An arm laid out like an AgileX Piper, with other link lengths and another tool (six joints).
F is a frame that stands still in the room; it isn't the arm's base.
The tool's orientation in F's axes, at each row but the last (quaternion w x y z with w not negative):
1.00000 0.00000 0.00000 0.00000
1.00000 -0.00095 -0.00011 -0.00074
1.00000 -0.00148 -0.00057 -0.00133
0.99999 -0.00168 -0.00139 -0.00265
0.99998 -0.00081 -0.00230 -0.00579
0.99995 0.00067 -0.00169 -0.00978
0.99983 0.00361 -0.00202 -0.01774
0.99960 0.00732 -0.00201 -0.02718
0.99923 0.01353 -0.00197 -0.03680
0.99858 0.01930 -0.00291 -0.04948
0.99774 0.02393 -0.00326 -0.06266
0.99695 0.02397 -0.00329 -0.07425
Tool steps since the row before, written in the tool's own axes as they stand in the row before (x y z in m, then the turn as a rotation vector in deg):
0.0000 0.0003 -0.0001 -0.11 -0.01 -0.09
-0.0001 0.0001 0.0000 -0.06 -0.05 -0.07
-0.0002 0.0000 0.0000 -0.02 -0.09 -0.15
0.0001 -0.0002 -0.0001 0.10 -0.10 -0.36
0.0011 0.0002 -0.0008 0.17 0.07 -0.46
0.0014 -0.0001 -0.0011 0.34 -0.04 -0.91
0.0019 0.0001 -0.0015 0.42 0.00 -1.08
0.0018 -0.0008 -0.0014 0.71 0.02 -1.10
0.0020 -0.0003 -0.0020 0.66 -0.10 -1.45
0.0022 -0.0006 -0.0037 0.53 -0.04 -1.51
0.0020 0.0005 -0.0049 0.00 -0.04 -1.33
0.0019 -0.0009 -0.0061 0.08 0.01 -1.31
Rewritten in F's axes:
0.0000 0.0003 -0.0001 -0.11 -0.01 -0.09
-0.0001 0.0001 0.0000 -0.06 -0.05 -0.07
-0.0002 0.0000 0.0000 -0.02 -0.09 -0.15
0.0001 -0.0002 -0.0001 0.10 -0.10 -0.36
0.0011 0.0002 -0.0008 0.17 0.07 -0.46
0.0014 -0.0001 -0.0011 0.34 -0.05 -0.91
0.0019 0.0000 -0.0015 0.42 -0.01 -1.08
0.0018 -0.0009 -0.0014 0.71 0.00 -1.10
0.0020 -0.0004 -0.0020 0.66 -0.11 -1.45
0.0022 -0.0007 -0.0037 0.54 -0.03 -1.51
0.0021 0.0005 -0.0049 0.01 0.02 -1.33
0.0018 -0.0009 -0.0061 0.09 0.06 -1.31

